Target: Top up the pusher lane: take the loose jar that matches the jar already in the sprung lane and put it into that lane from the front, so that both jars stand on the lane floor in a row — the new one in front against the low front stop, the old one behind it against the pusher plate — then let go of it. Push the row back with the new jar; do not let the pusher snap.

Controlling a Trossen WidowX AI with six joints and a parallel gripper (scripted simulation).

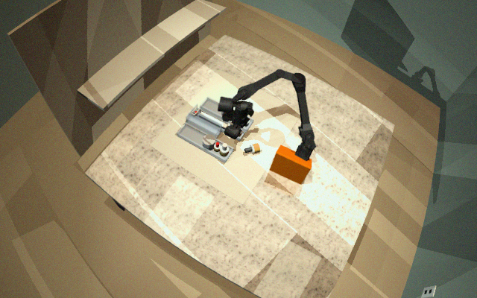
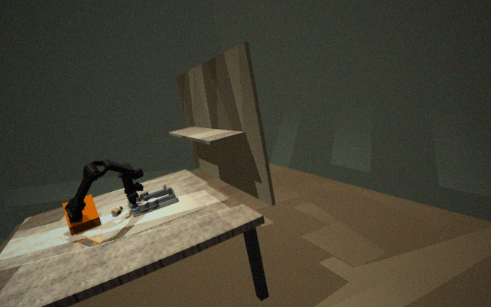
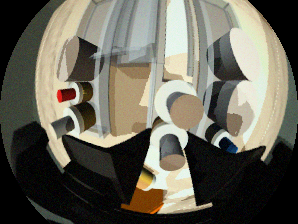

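Now: the pale jar 1 cm behind my gripper tip, 13 cm to the left of it and 2 cm above it. From my gripper tip the other things lie so: grey lane rack (14 cm ahead, 4 cm to the left, 1 cm below).
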